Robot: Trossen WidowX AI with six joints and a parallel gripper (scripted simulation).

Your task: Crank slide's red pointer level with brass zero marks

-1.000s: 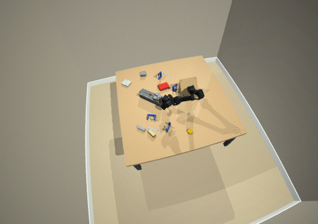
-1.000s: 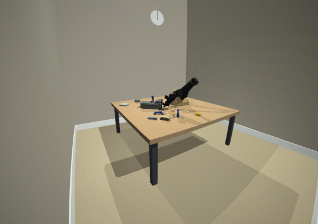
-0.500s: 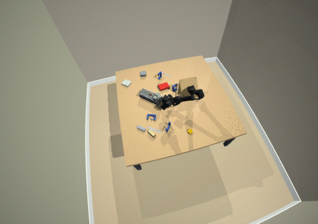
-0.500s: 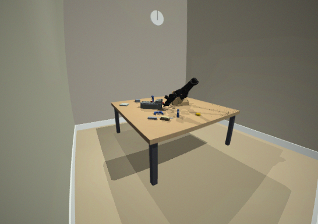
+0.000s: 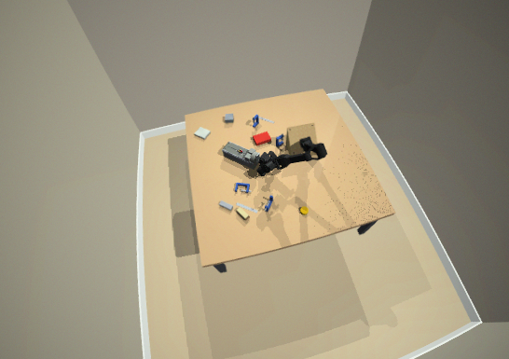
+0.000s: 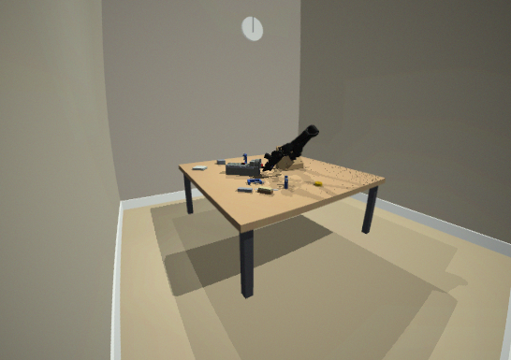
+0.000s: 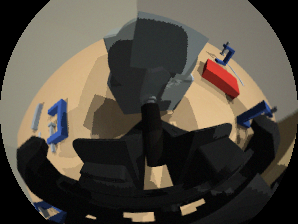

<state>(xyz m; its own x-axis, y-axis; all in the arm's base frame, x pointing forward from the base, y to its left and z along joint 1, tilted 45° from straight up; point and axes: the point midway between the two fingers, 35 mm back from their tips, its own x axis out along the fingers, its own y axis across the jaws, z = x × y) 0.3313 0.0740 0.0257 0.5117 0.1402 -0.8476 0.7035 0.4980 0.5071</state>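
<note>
My gripper tip is 10 mm past the dark crank handle, 10 mm to the right of it and 30 mm below it. Round my gripper tip: red pointer 100 mm ahead, 110 mm to the right, 50 mm above; tan block 190 mm ahead, 320 mm to the left, 10 mm below; yellow disc 190 mm behind, 410 mm to the left, 20 mm below.
</note>
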